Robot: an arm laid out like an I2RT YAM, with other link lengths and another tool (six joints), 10 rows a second.
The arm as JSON. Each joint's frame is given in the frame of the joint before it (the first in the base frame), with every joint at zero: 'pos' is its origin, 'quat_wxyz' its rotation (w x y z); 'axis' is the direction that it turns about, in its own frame. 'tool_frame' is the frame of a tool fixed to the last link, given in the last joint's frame.
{
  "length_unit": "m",
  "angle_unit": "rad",
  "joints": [
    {
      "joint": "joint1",
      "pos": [
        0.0,
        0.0,
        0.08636
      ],
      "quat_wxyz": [
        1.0,
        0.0,
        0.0,
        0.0
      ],
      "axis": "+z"
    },
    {
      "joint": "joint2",
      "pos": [
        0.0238,
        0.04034,
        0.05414
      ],
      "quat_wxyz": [
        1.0,
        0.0,
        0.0,
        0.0
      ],
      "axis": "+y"
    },
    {
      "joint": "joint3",
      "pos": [
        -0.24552,
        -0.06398,
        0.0
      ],
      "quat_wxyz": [
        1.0,
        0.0,
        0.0,
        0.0
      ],
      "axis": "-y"
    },
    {
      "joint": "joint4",
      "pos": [
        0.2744,
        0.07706,
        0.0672
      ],
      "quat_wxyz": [
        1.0,
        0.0,
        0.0,
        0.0
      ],
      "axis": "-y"
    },
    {
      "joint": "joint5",
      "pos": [
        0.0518,
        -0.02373,
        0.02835
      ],
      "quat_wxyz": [
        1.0,
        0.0,
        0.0,
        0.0
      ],
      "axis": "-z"
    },
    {
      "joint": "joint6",
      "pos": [
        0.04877,
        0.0,
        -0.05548
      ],
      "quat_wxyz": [
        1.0,
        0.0,
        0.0,
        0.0
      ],
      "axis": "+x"
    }
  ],
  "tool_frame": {
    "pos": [
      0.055,
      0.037,
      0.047
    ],
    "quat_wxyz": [
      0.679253,
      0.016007,
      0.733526,
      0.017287
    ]
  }
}
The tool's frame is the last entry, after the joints.
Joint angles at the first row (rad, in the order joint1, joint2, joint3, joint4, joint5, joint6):
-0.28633 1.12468 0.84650 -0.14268 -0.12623 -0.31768
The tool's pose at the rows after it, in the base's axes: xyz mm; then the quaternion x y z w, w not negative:
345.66, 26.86, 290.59, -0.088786, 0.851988, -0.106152, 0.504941
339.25, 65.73, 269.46, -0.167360, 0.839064, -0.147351, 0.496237
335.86, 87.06, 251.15, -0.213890, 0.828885, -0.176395, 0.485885
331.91, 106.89, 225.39, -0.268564, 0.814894, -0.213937, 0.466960
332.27, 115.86, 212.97, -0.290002, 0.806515, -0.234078, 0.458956
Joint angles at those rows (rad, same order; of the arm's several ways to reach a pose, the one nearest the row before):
-0.19241 1.10811 0.82843 -0.13600 -0.10498 -0.39323
-0.05941 1.10254 0.77948 -0.09130 -0.00619 -0.51840
0.02059 1.11701 0.74678 -0.05117 0.06278 -0.59900
0.09947 1.14894 0.70900 0.00044 0.13880 -0.70438
0.13881 1.17755 0.69603 0.03855 0.18438 -0.74967

